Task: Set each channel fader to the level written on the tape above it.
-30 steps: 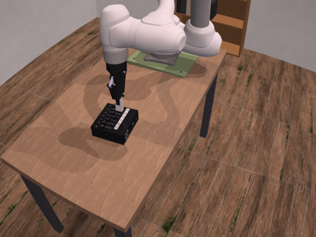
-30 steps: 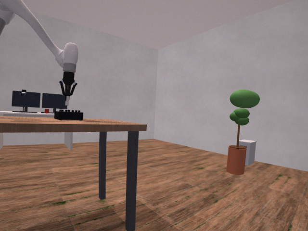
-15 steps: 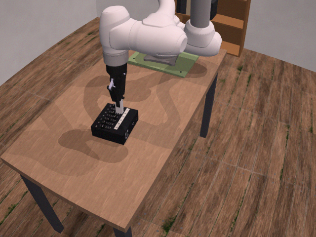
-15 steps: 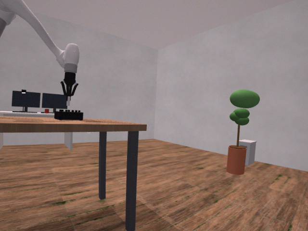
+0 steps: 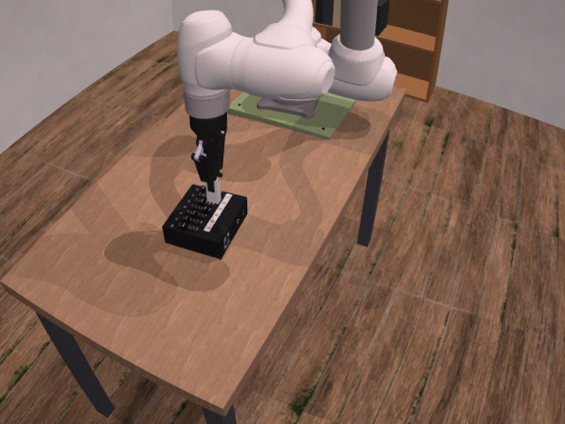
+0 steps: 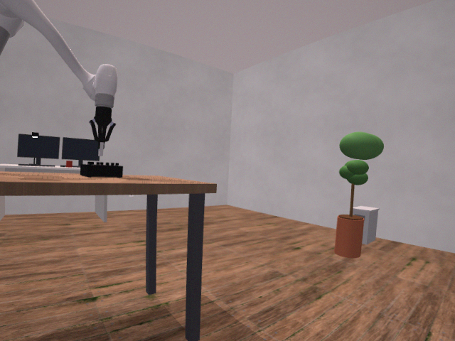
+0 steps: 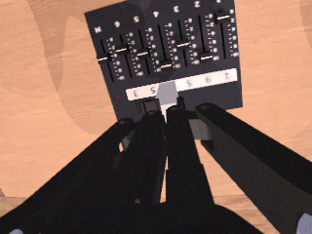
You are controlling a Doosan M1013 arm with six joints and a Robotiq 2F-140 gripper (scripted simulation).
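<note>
Right now my hand is 2 cm to the left of the channel 4 fader and 7 cm above it. The rest, counted from my hand: channel 6 fader: 4 cm ahead, 5 cm to the right, 7 cm below; channel 2 fader: 4 cm behind, 2 cm to the right, 7 cm below; master fader: 7 cm ahead, 5 cm to the right, 7 cm below.
</note>
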